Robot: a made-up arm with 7 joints.
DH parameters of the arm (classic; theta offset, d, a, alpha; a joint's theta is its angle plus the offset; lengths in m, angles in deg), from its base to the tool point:
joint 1: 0 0.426 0 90
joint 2: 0 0.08 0 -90
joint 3: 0 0.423 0.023 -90
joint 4: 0 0.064 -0.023 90
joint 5: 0 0.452 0 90
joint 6: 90 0.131 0.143 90
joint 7: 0 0.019 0 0
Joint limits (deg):
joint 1: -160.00..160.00
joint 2: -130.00..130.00
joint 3: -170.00..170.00
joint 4: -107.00..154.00
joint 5: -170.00..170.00
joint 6: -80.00..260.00
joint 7: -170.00..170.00
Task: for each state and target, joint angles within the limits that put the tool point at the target. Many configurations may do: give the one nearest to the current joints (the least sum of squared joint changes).
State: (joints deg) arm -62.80 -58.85 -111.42 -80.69 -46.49 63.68 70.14
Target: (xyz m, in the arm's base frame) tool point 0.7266 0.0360 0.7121
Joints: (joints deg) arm -33.29 -51.80 -101.25 -50.58 -44.50 48.37 70.14
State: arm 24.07 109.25 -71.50 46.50 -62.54 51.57 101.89
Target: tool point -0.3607 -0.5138 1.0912
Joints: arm 21.61 71.24 -45.17 78.03 -74.69 60.50 101.89
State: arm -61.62 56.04 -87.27 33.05 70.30 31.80 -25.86
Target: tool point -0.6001 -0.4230 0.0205
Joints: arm -19.66 102.13 -116.77 74.57 72.47 35.69 -25.86
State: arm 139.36 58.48 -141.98 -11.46 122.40 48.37 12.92
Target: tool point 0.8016 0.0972 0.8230
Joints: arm 160.00 42.35 -135.72 27.05 123.74 85.19 12.92
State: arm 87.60 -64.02 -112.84 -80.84 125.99 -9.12 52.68
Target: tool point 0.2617 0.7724 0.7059
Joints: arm 54.27 -40.55 -122.72 -65.94 123.71 -10.13 52.68
